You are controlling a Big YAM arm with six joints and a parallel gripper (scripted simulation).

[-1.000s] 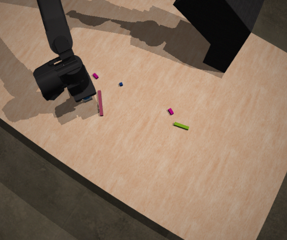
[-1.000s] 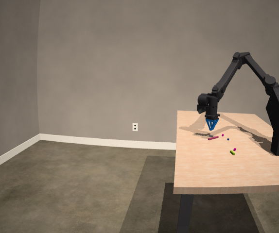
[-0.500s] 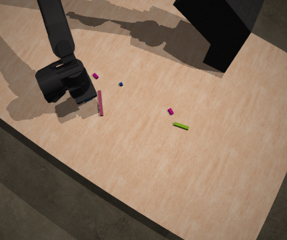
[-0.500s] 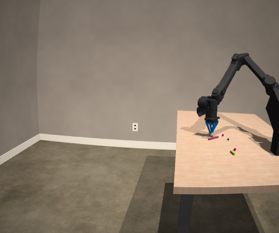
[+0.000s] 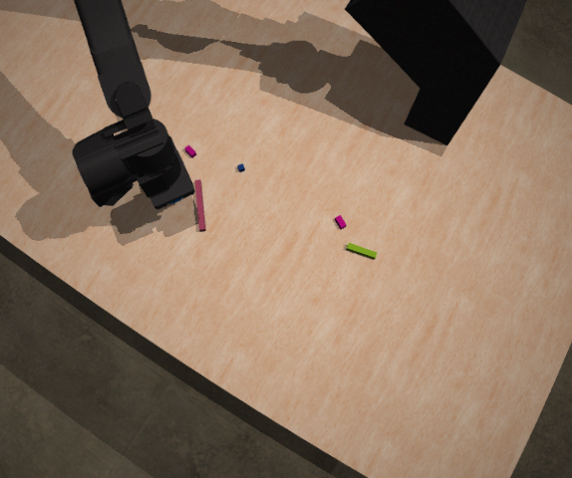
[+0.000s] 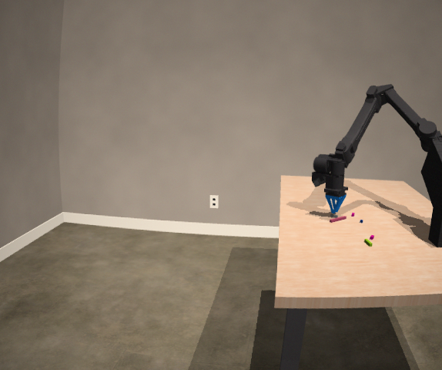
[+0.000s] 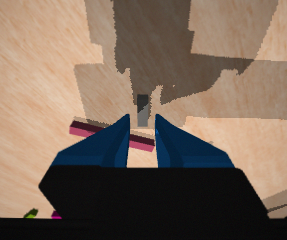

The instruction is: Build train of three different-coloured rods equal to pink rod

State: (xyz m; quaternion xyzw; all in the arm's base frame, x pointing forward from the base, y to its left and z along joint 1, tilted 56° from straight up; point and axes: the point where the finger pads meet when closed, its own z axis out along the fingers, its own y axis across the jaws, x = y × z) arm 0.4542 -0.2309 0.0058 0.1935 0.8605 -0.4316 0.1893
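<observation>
Right now my hand is 20 mm above the grey rod. Also, from my hand: pink rod (10 mm behind, 40 mm to the left, 20 mm below); blue rod (110 mm behind, 60 mm to the left, 20 mm below); lime rod (100 mm behind, 310 mm to the left, 20 mm below).
</observation>
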